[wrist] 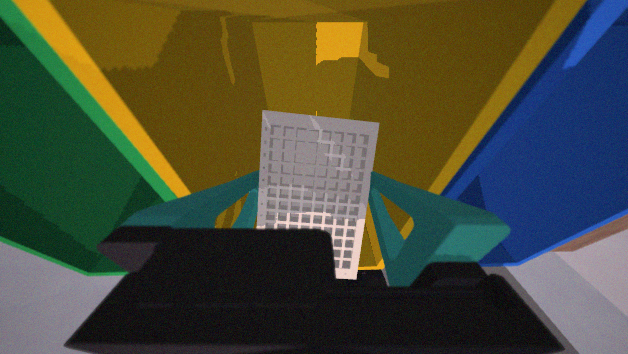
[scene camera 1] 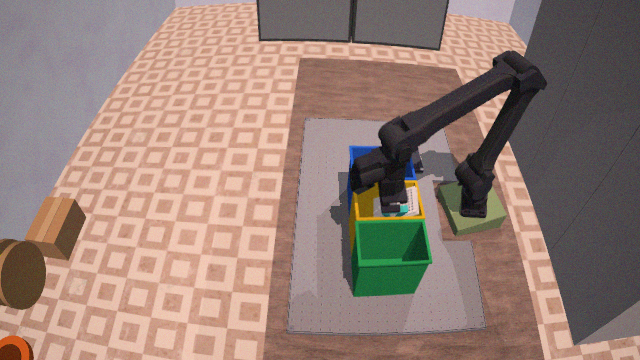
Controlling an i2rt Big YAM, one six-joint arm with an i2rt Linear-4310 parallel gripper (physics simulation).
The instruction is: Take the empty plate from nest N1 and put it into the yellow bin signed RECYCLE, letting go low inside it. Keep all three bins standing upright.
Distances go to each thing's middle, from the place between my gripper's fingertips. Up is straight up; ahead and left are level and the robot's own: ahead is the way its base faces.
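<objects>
Yellow bin [scene camera 1: 362, 206] 50 mm below my hand, 10 mm ahead of it and 10 mm to the left of it. Green bin [scene camera 1: 389, 257] 50 mm below my hand, 20 mm behind it, 130 mm to the left of it; white plate [wrist: 315, 171] 10 mm above my hand and 10 mm behind it; blue bin [wrist: 545, 167] 50 mm below my hand, 50 mm ahead of it, 120 mm to the right of it.
</objects>
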